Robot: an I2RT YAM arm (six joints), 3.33 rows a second.
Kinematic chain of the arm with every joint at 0, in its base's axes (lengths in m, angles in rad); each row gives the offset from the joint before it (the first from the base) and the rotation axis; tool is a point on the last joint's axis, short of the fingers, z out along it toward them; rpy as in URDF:
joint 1: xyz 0 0 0.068 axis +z
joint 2: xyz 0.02 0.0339 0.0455 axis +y
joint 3: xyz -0.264 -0.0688 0 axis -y
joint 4: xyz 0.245 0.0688 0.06 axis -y
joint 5: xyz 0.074 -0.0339 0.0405 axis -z
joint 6: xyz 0.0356 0 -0.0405 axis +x
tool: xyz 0 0 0 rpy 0 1.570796 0
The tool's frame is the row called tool.
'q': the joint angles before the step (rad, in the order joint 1, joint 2, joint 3, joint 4, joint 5, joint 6). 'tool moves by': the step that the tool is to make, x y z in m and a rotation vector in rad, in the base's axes. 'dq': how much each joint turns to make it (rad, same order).
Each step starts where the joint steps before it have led.
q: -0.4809 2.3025 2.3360 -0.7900 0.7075 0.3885
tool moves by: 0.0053 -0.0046 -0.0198 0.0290 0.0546 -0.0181
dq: -0.0026 0.0576 0.0393 -0.0534 0.0106 0.0150
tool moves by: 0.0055 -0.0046 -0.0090 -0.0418 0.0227 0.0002
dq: -0.0012 0.0187 -0.0144 0.0629 0.0336 -0.0454
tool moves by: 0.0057 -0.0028 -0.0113 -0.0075 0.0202 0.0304
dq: -0.0002 0.0177 -0.0182 0.0521 -0.0101 -0.0450
